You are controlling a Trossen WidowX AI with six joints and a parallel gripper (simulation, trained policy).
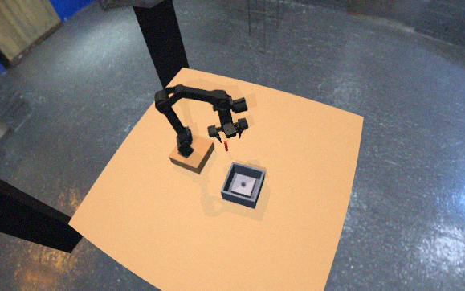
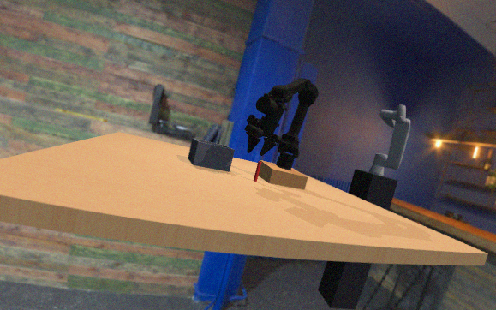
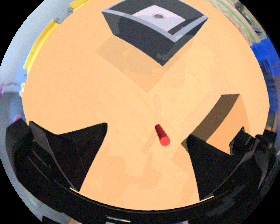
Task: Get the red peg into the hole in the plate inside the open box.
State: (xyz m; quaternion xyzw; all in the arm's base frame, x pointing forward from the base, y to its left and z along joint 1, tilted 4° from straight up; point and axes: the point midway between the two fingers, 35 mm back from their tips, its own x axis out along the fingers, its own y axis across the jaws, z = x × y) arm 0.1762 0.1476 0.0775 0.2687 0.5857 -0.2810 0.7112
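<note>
Now: gripper tip 70 mm above the red peg, 30 mm past it and 10 mm to the left of it. From my gripper tip the other things lie so: grey box 160 mm ahead, 150 mm to the right, 80 mm below; light grey plate 160 mm ahead, 150 mm to the right, 60 mm below.
</note>
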